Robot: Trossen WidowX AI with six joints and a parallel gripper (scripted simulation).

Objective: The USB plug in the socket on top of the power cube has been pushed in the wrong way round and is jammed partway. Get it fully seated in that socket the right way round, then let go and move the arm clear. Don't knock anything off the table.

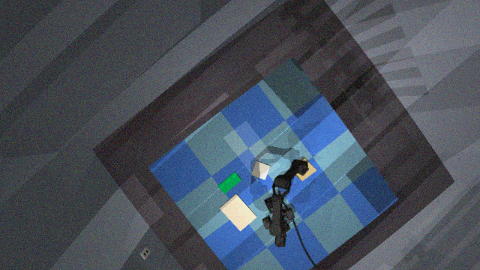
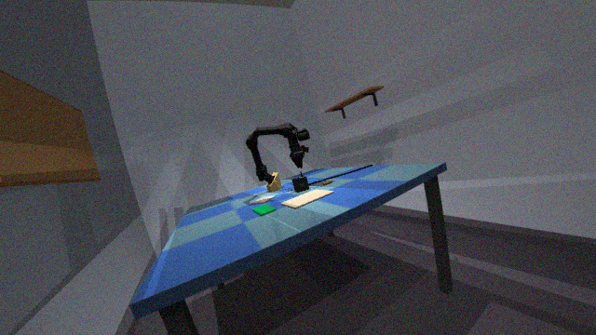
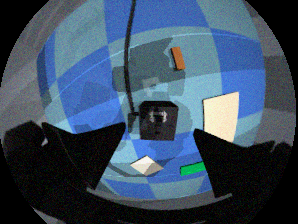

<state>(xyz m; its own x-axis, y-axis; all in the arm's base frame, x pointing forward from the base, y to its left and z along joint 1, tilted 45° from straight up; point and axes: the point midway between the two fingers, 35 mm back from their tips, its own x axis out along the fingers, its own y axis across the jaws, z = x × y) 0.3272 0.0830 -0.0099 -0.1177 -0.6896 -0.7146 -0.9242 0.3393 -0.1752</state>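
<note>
Now: gripper tip 40 mm above the USB plug. From my gripper tip the other things lie so: small orange piece (130 mm below, 110 mm to the left, 90 mm ahead); white block (240 mm to the right, 130 mm below, 110 mm behind); tan board (210 mm ahead, 130 mm to the right, 130 mm below).
</note>
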